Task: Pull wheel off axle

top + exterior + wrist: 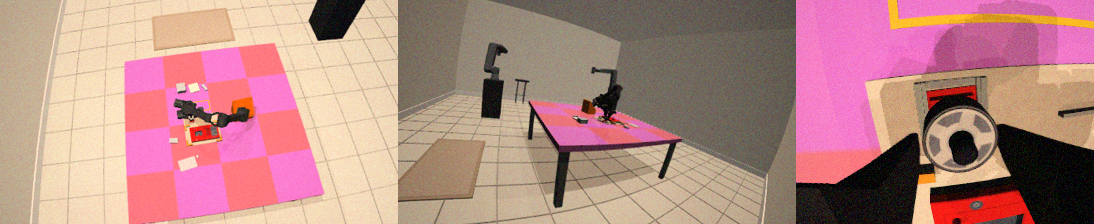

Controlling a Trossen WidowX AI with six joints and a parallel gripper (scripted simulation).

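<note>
Right now my gripper tip is right at the grey wheel.
</note>
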